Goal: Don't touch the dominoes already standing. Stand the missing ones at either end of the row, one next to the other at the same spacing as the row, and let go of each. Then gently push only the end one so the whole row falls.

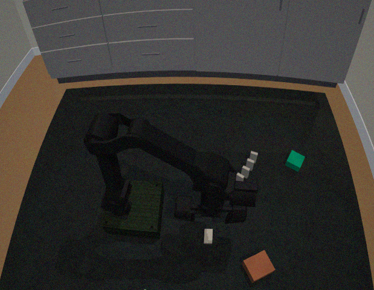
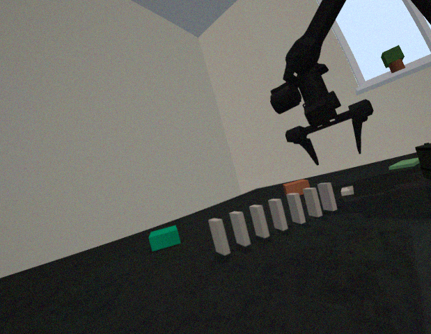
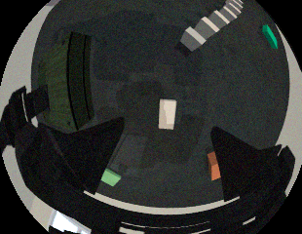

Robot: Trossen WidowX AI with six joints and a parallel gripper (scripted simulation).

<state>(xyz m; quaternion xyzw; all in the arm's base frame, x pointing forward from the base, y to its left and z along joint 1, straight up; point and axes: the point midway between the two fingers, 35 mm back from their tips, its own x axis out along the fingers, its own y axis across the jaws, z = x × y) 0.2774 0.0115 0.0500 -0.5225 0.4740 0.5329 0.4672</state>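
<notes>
Now: gripper tip 170 mm short of the orange block, 110 mm to the left of it and 60 mm above it. Also, from my gripper tip: green cube 310 mm to the left, 270 mm ahead, 70 mm below.
</notes>
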